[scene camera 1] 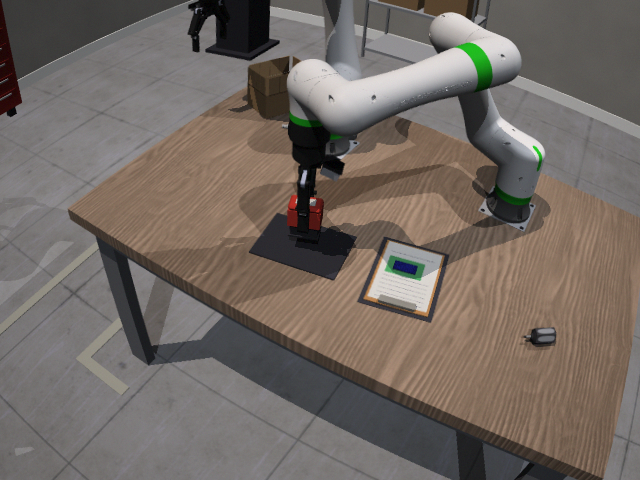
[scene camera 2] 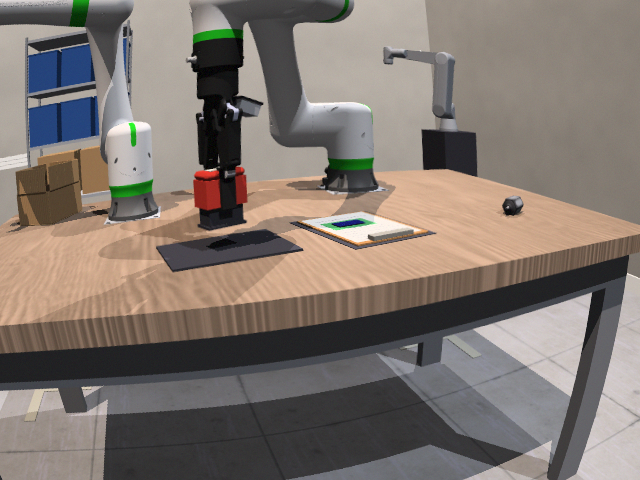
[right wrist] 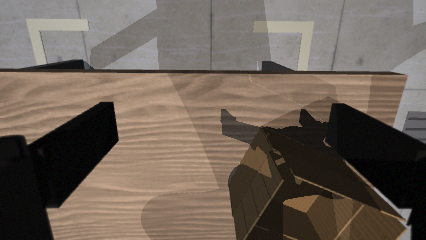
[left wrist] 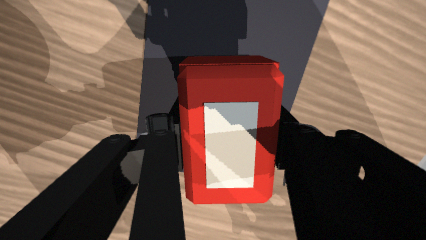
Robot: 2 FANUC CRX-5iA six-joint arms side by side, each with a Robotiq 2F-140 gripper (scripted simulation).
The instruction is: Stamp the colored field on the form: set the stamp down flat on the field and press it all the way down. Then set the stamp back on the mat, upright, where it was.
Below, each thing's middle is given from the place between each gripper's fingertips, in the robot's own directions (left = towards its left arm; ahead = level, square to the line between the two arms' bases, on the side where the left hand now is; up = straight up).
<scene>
Now: the dark mat (scene camera 1: pixel 324 257) 110 mm below my left hand. The rest, counted from my left hand: cardboard box (scene camera 1: pixel 276 103) 630 mm behind, 440 mm to the right, 40 mm below.
The cardboard box lies 220 mm to the left of my right hand, 210 mm below it and 130 mm behind it. From my right hand the other things lie so: dark mat (660 mm to the left, 500 mm ahead, 270 mm below).
</scene>
